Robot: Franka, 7 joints.
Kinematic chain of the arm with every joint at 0, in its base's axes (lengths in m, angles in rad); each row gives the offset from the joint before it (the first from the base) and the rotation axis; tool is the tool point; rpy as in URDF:
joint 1: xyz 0 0 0.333 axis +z
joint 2: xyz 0 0 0 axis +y
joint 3: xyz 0 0 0.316 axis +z
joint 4: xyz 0.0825 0 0 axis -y
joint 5: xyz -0.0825 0 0.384 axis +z
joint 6: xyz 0 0 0 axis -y
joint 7: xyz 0.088 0 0 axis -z
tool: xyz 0 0 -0.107 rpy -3.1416 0 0
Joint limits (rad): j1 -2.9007..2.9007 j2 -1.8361..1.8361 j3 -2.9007..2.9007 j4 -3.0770..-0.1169 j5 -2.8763..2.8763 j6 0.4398..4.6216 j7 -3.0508..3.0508
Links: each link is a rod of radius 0.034 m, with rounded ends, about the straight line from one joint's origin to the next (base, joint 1, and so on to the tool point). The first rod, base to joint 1, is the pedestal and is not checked.
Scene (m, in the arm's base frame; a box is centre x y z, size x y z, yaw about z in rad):
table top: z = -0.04
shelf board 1: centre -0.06 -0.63 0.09 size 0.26 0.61 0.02 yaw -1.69
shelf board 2: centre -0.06 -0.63 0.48 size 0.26 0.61 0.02 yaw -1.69
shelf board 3: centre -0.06 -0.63 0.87 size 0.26 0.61 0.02 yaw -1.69
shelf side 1: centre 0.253 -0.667 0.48 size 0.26 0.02 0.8 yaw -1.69
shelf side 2: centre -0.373 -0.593 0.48 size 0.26 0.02 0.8 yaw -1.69
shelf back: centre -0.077 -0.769 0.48 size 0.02 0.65 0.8 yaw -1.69
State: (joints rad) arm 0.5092 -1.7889 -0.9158 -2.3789 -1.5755 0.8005 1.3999
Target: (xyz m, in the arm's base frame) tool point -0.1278 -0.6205 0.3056
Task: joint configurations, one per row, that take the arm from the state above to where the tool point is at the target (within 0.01 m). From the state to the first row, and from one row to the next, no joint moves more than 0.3 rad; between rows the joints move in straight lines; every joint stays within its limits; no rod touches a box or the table.
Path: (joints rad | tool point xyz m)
1: 0.7179 -1.7936 -0.6345 -2.3906 -1.5881 0.7644 1.3999 | 0.1104 -0.3619 0.5408
2: 0.9267 -1.7983 -0.3533 -2.4022 -1.6008 0.7284 1.3999 | 0.1053 -0.2988 0.6202
3: 1.1354 -1.8031 -0.0720 -2.4139 -1.6134 0.6923 1.3999 | 0.0675 -0.2422 0.6738
4: 1.3441 -1.8078 0.2093 -2.4255 -1.6261 0.6562 1.3999 | 0.0062 -0.2068 0.6979
5: 1.5529 -1.8125 0.4906 -2.4372 -1.6387 0.6202 1.3999 | -0.0638 -0.2006 0.6912
6: 1.7616 -1.8172 0.7718 -2.4488 -1.6513 0.5841 1.3999 | -0.1257 -0.2236 0.6546
7: 1.9703 -1.8219 1.0531 -2.4605 -1.6640 0.5480 1.3999 | -0.1651 -0.2679 0.5917
8: 2.1791 -1.8267 1.3344 -2.4721 -1.6766 0.5119 1.3999 | -0.1732 -0.3197 0.5077
9: 2.3878 -1.8314 1.6157 -2.4838 -1.6892 0.4759 1.3999 | -0.1489 -0.3626 0.4096
10: 2.5965 -1.8361 1.8969 -2.4954 -1.7019 0.4398 1.3999 | -0.0992 -0.3818 0.3056
11: 2.4606 -1.8361 1.8173 -2.2531 -1.8120 0.4398 1.3999 | -0.1134 -0.4522 0.2993
12: 2.3247 -1.8361 1.7377 -2.0109 -1.9222 0.4398 1.3999 | -0.1227 -0.5169 0.2996
13: 2.1888 -1.8361 1.6582 -1.7686 -2.0323 0.4398 1.3999 | -0.1274 -0.5736 0.3030
14: 2.0529 -1.8361 1.5786 -1.5263 -2.1425 0.4398 1.3999 | -0.1278 -0.6205 0.3056

